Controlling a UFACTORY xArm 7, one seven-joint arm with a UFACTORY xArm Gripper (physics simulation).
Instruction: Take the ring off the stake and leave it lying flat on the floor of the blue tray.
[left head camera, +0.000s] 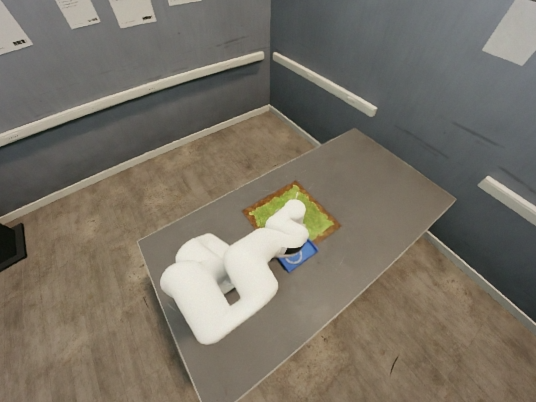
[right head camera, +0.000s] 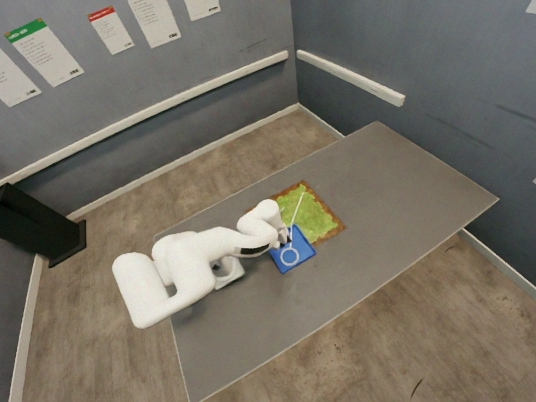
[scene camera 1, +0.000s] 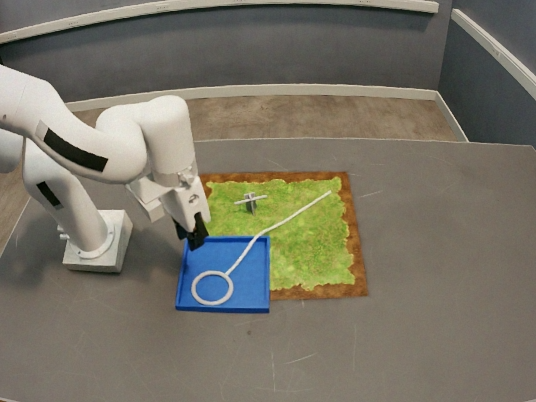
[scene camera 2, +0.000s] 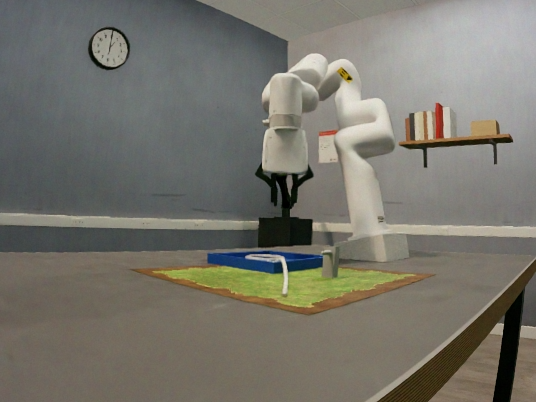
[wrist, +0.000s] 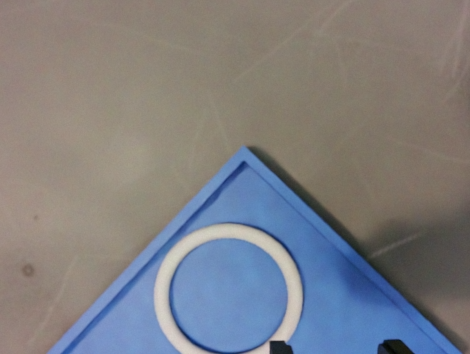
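Pixels of known places: gripper, between the fingertips: (scene camera 1: 191, 241) (scene camera 2: 283, 206); arm's base, origin of its link: (right head camera: 223, 267) (scene camera 1: 92, 236) (scene camera 2: 370, 237).
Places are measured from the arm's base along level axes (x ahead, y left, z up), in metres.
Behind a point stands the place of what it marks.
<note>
The white ring (right head camera: 289, 265) @(x 0.267, y -0.162, z -0.040 m) (scene camera 1: 212, 302) @(x 0.295, y -0.165, z -0.038 m) (wrist: 162, 295) @(x 0.317, y -0.156, z -0.039 m) lies flat on the floor of the blue tray (right head camera: 306, 252) @(x 0.373, y -0.156, z -0.047 m) (scene camera 1: 250, 295) @(x 0.373, y -0.146, z -0.047 m) (scene camera 2: 240, 261) @(x 0.417, y -0.085, z -0.039 m) (wrist: 240, 190) @(x 0.239, y -0.159, z -0.047 m). It is near the tray's front left corner in the scene camera 1 view. A white cord (scene camera 1: 295, 214) @(x 0.489, y 0.077, z -0.048 m) (scene camera 2: 285, 282) @(x 0.519, y 0.100, z -0.047 m) runs from the ring over the tray wall. The grey stake (scene camera 1: 251, 205) @(x 0.387, y 0.088, z -0.019 m) (scene camera 2: 329, 266) @(x 0.389, y 0.099, z -0.034 m) stands upright with a crossbar near its top and no ring around it. My gripper (scene camera 1: 197, 245) @(x 0.269, y -0.094, z 0.075 m) (scene camera 2: 284, 201) @(x 0.269, y -0.094, z 0.075 m) (wrist: 337, 347) @(x 0.269, y -0.094, z 0.075 m) is open and empty, above the tray's back left part; its fingertips are apart in the wrist view.
A green mat with a brown border (left head camera: 327, 232) @(x 0.527, y -0.148, z -0.053 m) (scene camera 1: 357, 270) @(x 0.608, y -0.102, z -0.053 m) (scene camera 2: 420, 276) @(x 0.291, y 0.238, z -0.053 m) lies beside the tray on the grey table (scene camera 1: 425, 300) @(x 0.747, y -0.207, z -0.054 m). The stake and the cord's far end are on this mat. The arm's base (scene camera 1: 95, 262) @(x 0.017, y -0.068, z -0.015 m) (scene camera 2: 395, 247) @(x 0.016, y 0.081, z -0.021 m) stands behind and left of the tray in the scene camera 1 view.
</note>
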